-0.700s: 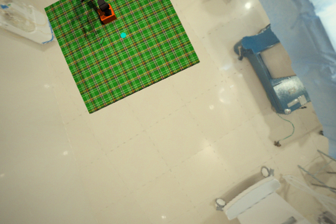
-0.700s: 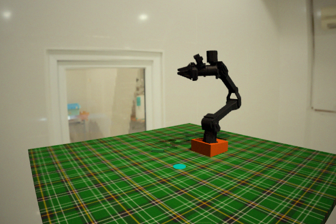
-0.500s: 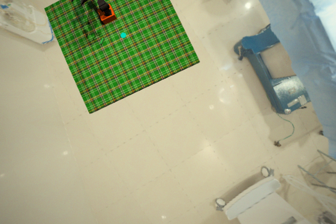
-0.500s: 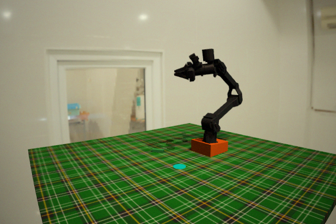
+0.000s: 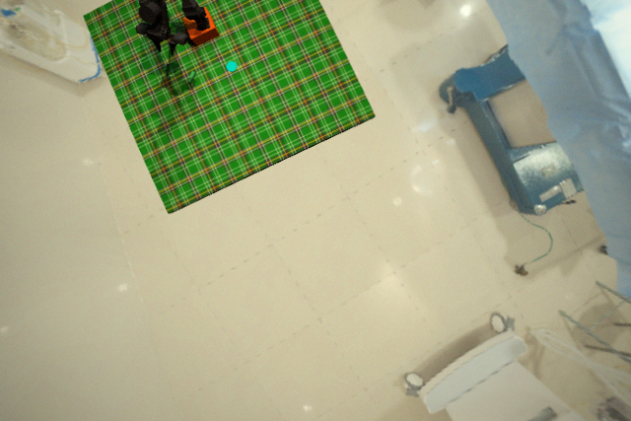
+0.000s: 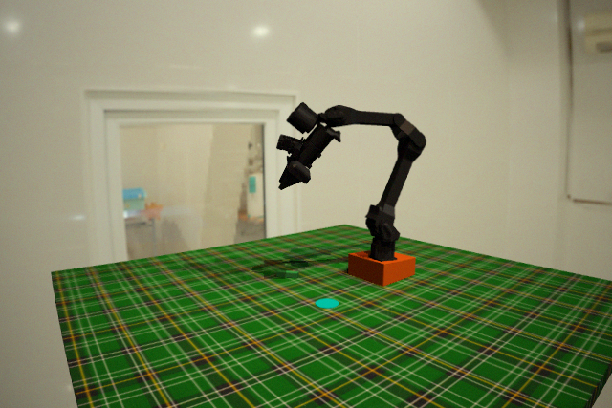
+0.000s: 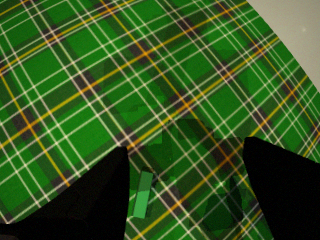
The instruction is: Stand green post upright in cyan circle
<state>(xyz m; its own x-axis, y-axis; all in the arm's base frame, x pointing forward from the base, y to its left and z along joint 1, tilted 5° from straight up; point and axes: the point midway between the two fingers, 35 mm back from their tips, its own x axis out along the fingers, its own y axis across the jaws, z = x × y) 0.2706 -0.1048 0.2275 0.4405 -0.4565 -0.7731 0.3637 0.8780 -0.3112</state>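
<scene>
The green post is 3 cm behind my gripper tip, 3 cm to the right of it and 27 cm below it. From my gripper tip the other things lie so: cyan circle 4 cm behind, 21 cm to the left, 28 cm below.
</scene>
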